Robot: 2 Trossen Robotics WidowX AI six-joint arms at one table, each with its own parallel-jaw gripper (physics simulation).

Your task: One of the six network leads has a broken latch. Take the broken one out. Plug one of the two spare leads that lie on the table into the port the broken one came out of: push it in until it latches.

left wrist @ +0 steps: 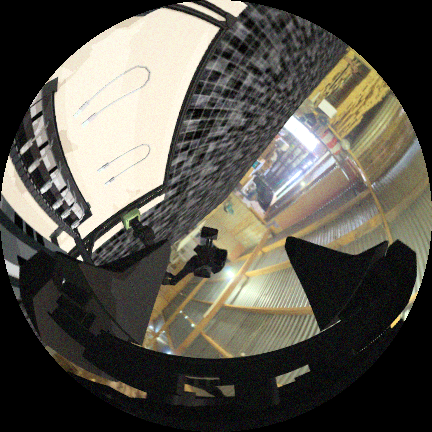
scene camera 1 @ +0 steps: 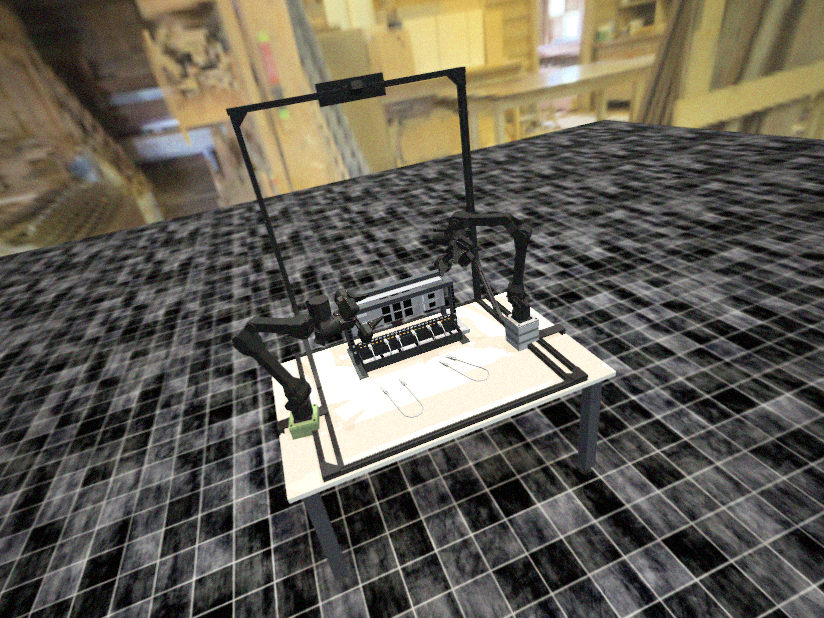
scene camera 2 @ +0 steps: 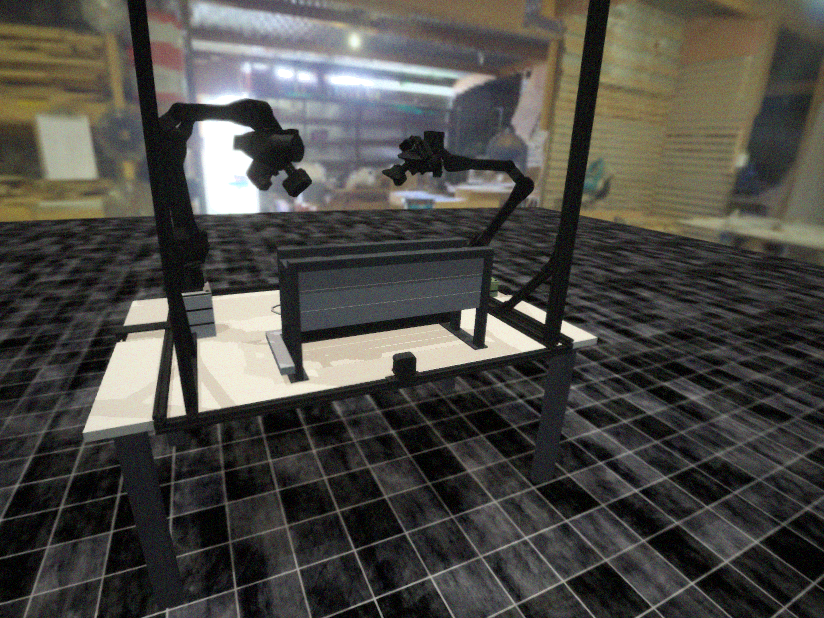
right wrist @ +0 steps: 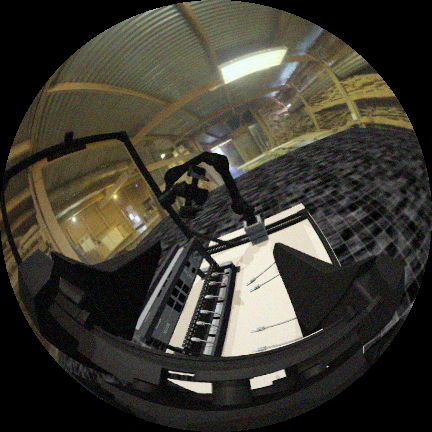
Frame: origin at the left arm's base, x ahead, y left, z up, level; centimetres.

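Where they show: left gripper, fingertip midpoint: (left wrist: 229,244) (scene camera 1: 447,269) (scene camera 2: 298,169) (right wrist: 204,194); right gripper, fingertip midpoint: (left wrist: 207,250) (scene camera 1: 375,305) (scene camera 2: 390,164) (right wrist: 218,248); left arm's base, origin of the base link: (scene camera 1: 521,317) (scene camera 2: 189,288) (right wrist: 251,221); right arm's base, origin of the base link: (left wrist: 132,220) (scene camera 1: 303,415).
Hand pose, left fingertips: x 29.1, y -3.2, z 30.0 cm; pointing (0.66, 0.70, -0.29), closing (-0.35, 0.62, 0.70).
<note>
Each offset is from my left fingertips to the top centre of the thing. "spot": to the spot under its first point.
Several network leads with pale plugs (scene camera 1: 392,342) @(spot: dx +11.9, dy -16.9, dz -33.5 cm) (right wrist: 210,297) sit in a row behind a black rail (scene camera 1: 415,355) at the front of the grey rack unit; their latches are too small to judge. Two spare leads lie as loops on the table: one @(spot: dx +23.7, dy +15.7, dz -41.7 cm) (scene camera 1: 421,404) (left wrist: 149,150) at the left in scene camera 1, the other @(spot: dx -5.7, dy +14.4, dz -41.7 cm) (scene camera 1: 487,373) (left wrist: 149,73) at the right. My left gripper (scene camera 1: 441,251) (scene camera 2: 279,182) is open and empty, high above the rack's right end in scene camera 1. My right gripper (scene camera 1: 362,313) (scene camera 2: 397,159) (right wrist: 218,248) is open and empty, raised near the rack's left end there.
The grey rack unit @(dx +13.6, dy -22.9, dz -16.0 cm) (scene camera 2: 392,292) (right wrist: 167,325) stands upright toward the back of the table in scene camera 1, with square openings in its face. A black overhead frame (scene camera 1: 467,153) rises behind it. A grey block (scene camera 1: 522,332) and a green block (scene camera 1: 304,425) carry the arm bases.
</note>
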